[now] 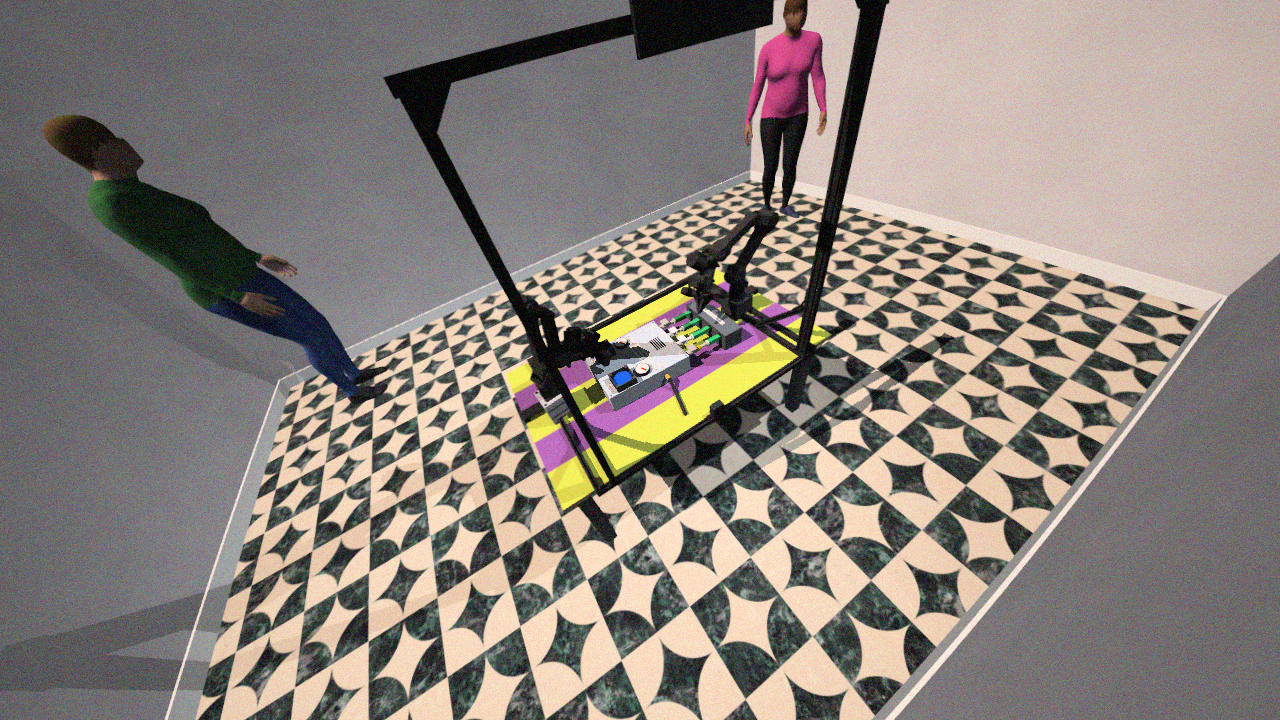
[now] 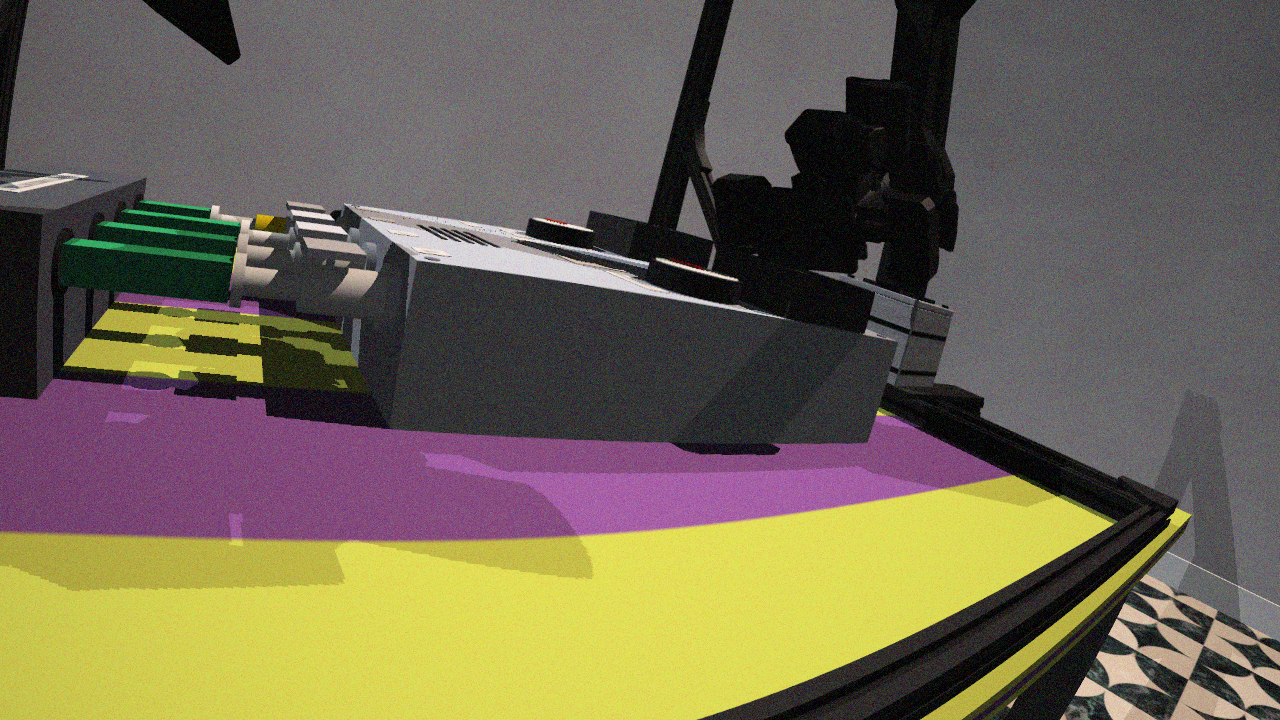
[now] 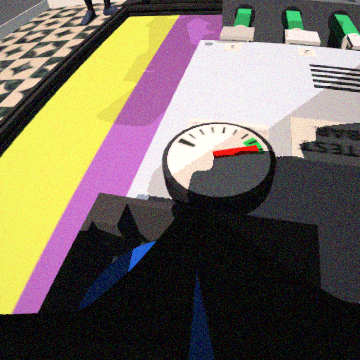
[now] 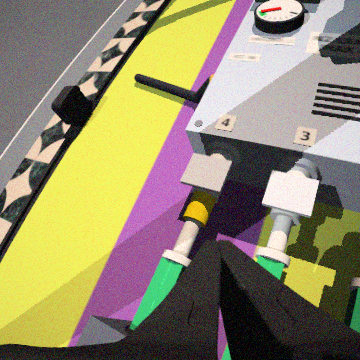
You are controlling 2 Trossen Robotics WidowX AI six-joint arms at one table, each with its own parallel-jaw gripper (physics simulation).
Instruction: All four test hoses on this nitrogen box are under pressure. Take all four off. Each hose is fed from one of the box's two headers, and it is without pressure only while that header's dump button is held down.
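Pixels of known places: left gripper, fingertip midpoint: (image 1: 609, 344) (image 2: 762, 259) (image 3: 194, 219); right gripper, fingertip midpoint: (image 1: 698, 313) (image 2: 233, 60) (image 4: 215, 250); left arm's base, link origin: (image 1: 550, 392) (image 2: 899, 293); right arm's base, link origin: (image 1: 736, 296).
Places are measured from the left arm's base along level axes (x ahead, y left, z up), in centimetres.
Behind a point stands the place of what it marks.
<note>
The grey nitrogen box (image 1: 652, 353) {z -3.1, x 41.3, y -9.9 cm} (image 2: 602, 357) {z -6.6, x 44.1, y 7.6 cm} (image 3: 250, 89) {z -3.2, x 44.4, y 1.8 cm} (image 4: 271, 93) {z -3.1, x 45.6, y -14.3 cm} lies on the yellow and purple table. Several green hoses (image 1: 700, 332) {z -4.8, x 64.1, y -13.9 cm} (image 3: 293, 18) {z -4.7, x 66.1, y -6.3 cm} plug into its end. Hose 4 (image 4: 157, 286) {z -4.7, x 64.3, y -20.5 cm} has a yellow collar (image 4: 196, 212) {z -4.6, x 57.9, y -19.0 cm}, and hose 3 (image 4: 271, 266) {z -4.7, x 61.1, y -12.5 cm} lies beside it. My left gripper (image 1: 637, 350) (image 2: 773, 272) {z -0.1, x 30.8, y 5.2 cm} (image 3: 194, 219) {z -0.1, x 30.8, y 5.2 cm} is shut and empty, low over one blue dump button (image 3: 139, 255) {z -1.5, x 30.0, y 7.3 cm}. The gauge (image 3: 218, 161) {z -1.7, x 35.2, y 4.3 cm} ahead of it has its red needle at the green mark. The other blue button (image 1: 623, 379) {z -1.6, x 24.3, y -13.9 cm} is uncovered. My right gripper (image 1: 702, 300) {z 6.1, x 63.3, y -14.4 cm} (image 4: 215, 250) {z 6.1, x 63.3, y -14.4 cm} is shut and empty, just above and between hoses 4 and 3.
A black lever (image 1: 675, 393) {z -9.9, x 37.4, y -27.3 cm} (image 4: 168, 87) {z -9.9, x 37.3, y -29.7 cm} sticks out of the box's side. A black block (image 4: 71, 105) {z -7.1, x 43.3, y -42.7 cm} sits on the table rim. Black frame posts (image 1: 830, 215) {z 45.2, x 84.3, y -47.9 cm} stand around the table.
</note>
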